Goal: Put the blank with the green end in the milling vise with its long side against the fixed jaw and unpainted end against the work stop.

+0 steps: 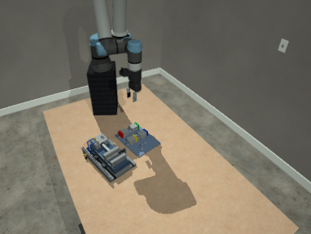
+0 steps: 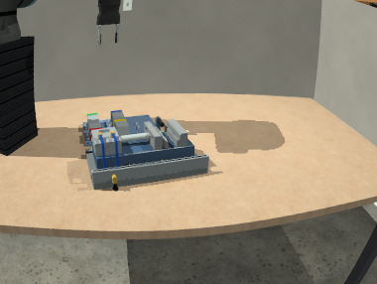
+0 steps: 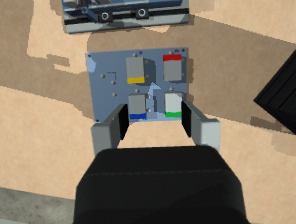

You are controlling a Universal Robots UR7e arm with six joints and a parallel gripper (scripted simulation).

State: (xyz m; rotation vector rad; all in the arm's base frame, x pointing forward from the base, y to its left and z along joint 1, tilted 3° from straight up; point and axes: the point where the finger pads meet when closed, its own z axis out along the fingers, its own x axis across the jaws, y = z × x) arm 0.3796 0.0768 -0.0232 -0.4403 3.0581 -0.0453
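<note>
My gripper is now 6 cm past the green-ended blank, 4 cm to the right of it and 30 cm above it. Also, from my hand: yellow-ended blank (5 cm ahead, 3 cm to the right, 30 cm below); red-ended blank (3 cm behind, 5 cm to the right, 30 cm below); blue-ended blank (3 cm ahead, 6 cm to the left, 30 cm below).
</note>
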